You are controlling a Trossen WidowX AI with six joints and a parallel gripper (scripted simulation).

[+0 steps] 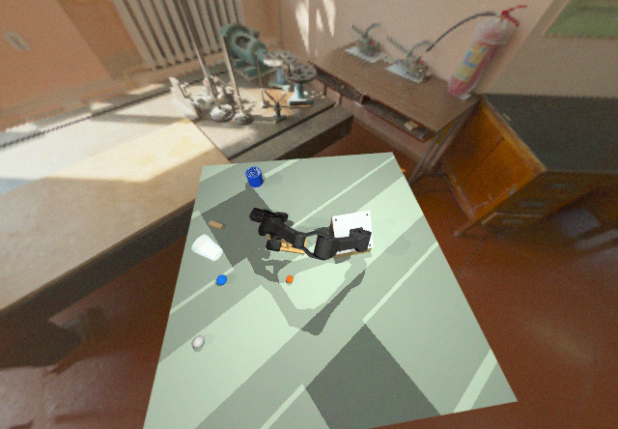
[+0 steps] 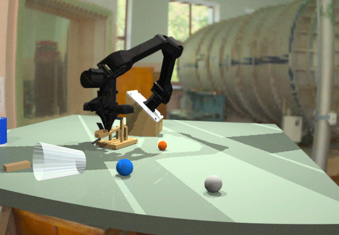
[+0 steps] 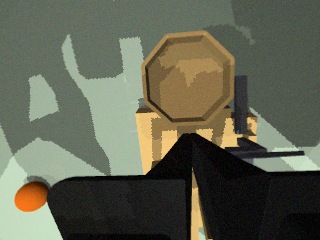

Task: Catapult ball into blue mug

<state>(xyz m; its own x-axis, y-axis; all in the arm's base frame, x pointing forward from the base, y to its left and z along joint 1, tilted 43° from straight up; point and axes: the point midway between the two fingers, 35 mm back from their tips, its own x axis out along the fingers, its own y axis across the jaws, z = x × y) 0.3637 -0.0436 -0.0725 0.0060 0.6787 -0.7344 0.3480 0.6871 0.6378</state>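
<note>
My gripper tip is now 3 cm past the wooden catapult, 1 cm to the left of it and 1 cm above it. Also, from my gripper tip: blue ball: 28 cm ahead, 14 cm to the left, 4 cm below; small wooden block: 33 cm ahead, 17 cm to the right, 5 cm below; orange ball: 2 cm behind, 19 cm to the left, 4 cm below.
</note>
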